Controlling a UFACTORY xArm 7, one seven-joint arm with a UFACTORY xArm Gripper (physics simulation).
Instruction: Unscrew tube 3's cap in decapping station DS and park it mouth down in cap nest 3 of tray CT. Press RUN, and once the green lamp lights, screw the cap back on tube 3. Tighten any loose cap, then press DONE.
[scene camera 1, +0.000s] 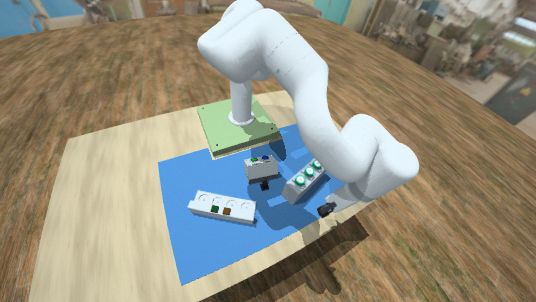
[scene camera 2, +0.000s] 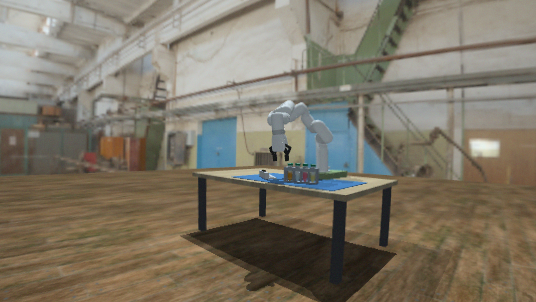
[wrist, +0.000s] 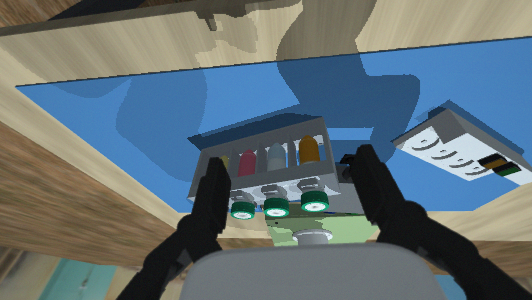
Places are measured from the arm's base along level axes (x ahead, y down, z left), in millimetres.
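Pixels of known places: gripper, fingertip midpoint: (scene camera 1: 332, 206) (scene camera 2: 281, 161) (wrist: 288, 164); arm's base, link origin: (scene camera 1: 241, 117) (scene camera 2: 322, 171) (wrist: 311, 234).
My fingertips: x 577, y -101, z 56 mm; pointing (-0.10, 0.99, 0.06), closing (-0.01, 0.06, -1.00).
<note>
For each thing: its top centre in the pictures, then the offset to it from my fingertips. "*": a spot on its surface instead.
- Tube 3, top centre: (wrist: 276, 210) dx -144, dy +21, dz +21 mm
- White tray CT, top centre: (wrist: 477, 176) (scene camera 1: 222, 201) (scene camera 2: 267, 170) dx -188, dy +87, dz -283 mm
- grey box, top centre: (wrist: 346, 216) (scene camera 1: 261, 160) dx -271, dy +56, dz -99 mm
- green button, top centre: (scene camera 1: 254, 158) dx -297, dy +65, dz -117 mm
- blue button, top centre: (scene camera 1: 265, 156) dx -290, dy +65, dz -73 mm
- small black part, surface spot: (scene camera 1: 264, 185) * dx -203, dy +123, dz -114 mm
The grey decapping station DS (scene camera 1: 295, 193) (wrist: 260, 181) holds upright tubes with green caps. Tube 3 (wrist: 276, 159), pale, has its green cap (scene camera 1: 309, 171) (wrist: 276, 207) on top, between the caps over the red and orange tubes. The cap numbers are not readable, and the yellow tube's cap is hidden in the wrist view. White tray CT (scene camera 1: 240, 216) (wrist: 450, 122) has four round cap nests, all empty. My gripper (scene camera 1: 325, 209) (scene camera 2: 281, 157) (wrist: 288, 164) is open and empty, raised above the table on the station's outer side and tilted toward it.
A grey box (scene camera 1: 262, 171) with a green button (scene camera 1: 254, 159) and a blue button (scene camera 1: 265, 157) stands between station and arm base. A small black part (scene camera 1: 264, 185) sticks out of it. The tray carries dark green and brown blocks. The arm hides the station's far end in scene camera 1.
</note>
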